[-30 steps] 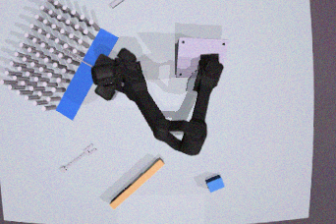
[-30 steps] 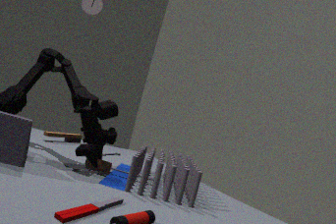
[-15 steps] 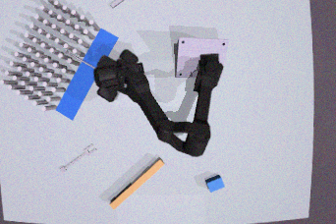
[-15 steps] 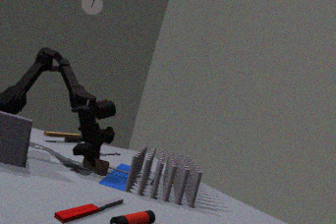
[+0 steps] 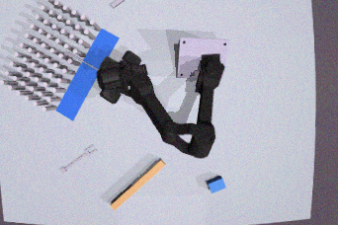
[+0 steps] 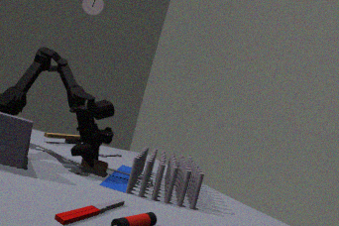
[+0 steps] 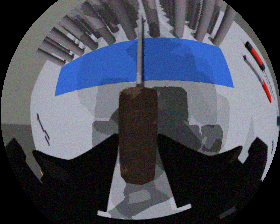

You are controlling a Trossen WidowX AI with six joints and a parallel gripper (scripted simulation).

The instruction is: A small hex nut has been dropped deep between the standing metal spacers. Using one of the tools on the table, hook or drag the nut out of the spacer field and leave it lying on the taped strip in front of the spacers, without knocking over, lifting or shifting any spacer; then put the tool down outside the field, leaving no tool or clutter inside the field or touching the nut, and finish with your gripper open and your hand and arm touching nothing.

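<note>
Now: the brown-handled hook tool 90 mm ahead of my gripper tip and 60 mm to the right of it. The rest, counted from my gripper tip: red-and-grey tool: 80 mm behind, 330 mm to the right, 10 mm below; blue taped strip: 110 mm ahead, 30 mm to the right, 20 mm below; hex nut: 180 mm ahead, 120 mm to the right, 20 mm below.
</note>
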